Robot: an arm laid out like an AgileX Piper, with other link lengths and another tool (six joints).
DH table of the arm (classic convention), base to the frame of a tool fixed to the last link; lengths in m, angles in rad. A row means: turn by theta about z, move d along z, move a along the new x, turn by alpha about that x. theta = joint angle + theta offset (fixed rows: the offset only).
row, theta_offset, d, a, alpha
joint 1, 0.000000, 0.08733, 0.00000, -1.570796
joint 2, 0.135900, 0.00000, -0.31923, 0.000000
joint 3, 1.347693, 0.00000, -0.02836, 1.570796
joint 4, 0.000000, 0.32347, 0.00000, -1.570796
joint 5, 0.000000, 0.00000, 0.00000, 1.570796
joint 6, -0.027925, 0.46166, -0.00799, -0.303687
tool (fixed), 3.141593, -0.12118, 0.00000, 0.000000
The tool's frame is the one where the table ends.
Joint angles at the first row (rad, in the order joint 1, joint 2, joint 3, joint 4, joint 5, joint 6):
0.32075, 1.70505, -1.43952, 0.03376, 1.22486, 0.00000
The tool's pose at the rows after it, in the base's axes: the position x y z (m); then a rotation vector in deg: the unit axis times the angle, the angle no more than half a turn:
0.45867, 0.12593, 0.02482, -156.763, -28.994, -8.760
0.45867, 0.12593, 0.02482, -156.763, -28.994, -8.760
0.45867, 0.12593, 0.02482, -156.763, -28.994, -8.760
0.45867, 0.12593, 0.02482, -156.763, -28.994, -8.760
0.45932, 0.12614, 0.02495, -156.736, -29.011, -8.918
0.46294, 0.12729, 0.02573, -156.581, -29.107, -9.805
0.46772, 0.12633, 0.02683, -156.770, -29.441, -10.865
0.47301, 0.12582, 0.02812, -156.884, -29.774, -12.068
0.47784, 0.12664, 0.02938, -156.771, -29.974, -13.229
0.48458, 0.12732, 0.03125, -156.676, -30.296, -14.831
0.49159, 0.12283, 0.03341, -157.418, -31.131, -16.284
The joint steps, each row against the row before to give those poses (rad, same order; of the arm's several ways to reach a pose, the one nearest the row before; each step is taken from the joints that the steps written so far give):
-0.00001, 0.00000, 0.00001, 0.00000, -0.00001, -0.00002
0.00000, 0.00000, 0.00000, 0.00000, 0.00000, 0.00000
0.00000, 0.00000, 0.00000, 0.00000, 0.00000, 0.00000
0.00000, 0.00000, 0.00000, 0.00000, 0.00000, 0.00000
0.00000, 0.00002, -0.00001, 0.00000, -0.00200, 0.00001
0.00000, -0.00002, 0.00001, 0.00000, -0.01120, 0.00000
0.00000, 0.00000, -0.00001, -0.00738, -0.01240, -0.00001
0.00001, 0.00001, 0.00001, -0.00662, -0.01432, 0.00002
0.00000, -0.00002, 0.00001, -0.00224, -0.01438, -0.00001
0.00000, 0.00003, -0.00003, -0.00456, -0.01965, 0.00001
-0.00001, -0.00003, 0.00005, -0.02077, -0.01538, -0.00001

